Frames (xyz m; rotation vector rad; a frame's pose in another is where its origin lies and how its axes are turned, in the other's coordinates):
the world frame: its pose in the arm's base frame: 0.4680 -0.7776 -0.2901 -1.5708 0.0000 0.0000
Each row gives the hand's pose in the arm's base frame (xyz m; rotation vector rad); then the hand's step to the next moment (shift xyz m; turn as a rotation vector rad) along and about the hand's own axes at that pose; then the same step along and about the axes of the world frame.
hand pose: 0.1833 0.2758 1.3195 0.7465 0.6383 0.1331
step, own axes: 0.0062 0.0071 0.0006 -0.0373 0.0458 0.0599
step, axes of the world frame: 0.0061 -0.0020 0.0069 0.0099 -0.0823 -0.0141
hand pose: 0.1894 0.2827 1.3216 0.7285 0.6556 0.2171
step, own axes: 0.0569 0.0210 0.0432 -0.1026 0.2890 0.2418
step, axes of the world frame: 0.0721 -0.0112 0.0147 0.0813 -0.3800 0.0388
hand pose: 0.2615 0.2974 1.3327 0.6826 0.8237 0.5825
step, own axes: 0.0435 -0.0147 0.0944 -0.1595 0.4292 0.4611
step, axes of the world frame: 0.1034 -0.0159 -0.0088 0.1995 -0.6181 0.0207
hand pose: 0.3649 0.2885 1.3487 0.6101 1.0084 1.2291
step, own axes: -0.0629 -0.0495 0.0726 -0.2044 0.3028 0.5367
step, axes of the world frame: 0.0865 -0.0102 -0.0639 0.3254 -0.5599 -0.0460
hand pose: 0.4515 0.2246 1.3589 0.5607 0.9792 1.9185
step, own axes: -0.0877 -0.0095 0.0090 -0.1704 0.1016 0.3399
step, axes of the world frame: 0.0555 0.0025 -0.0691 0.2724 -0.2815 -0.0376
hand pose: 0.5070 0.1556 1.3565 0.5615 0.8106 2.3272
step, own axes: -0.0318 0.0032 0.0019 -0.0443 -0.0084 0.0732
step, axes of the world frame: 0.0229 0.0024 -0.0222 0.0763 -0.0391 0.0060
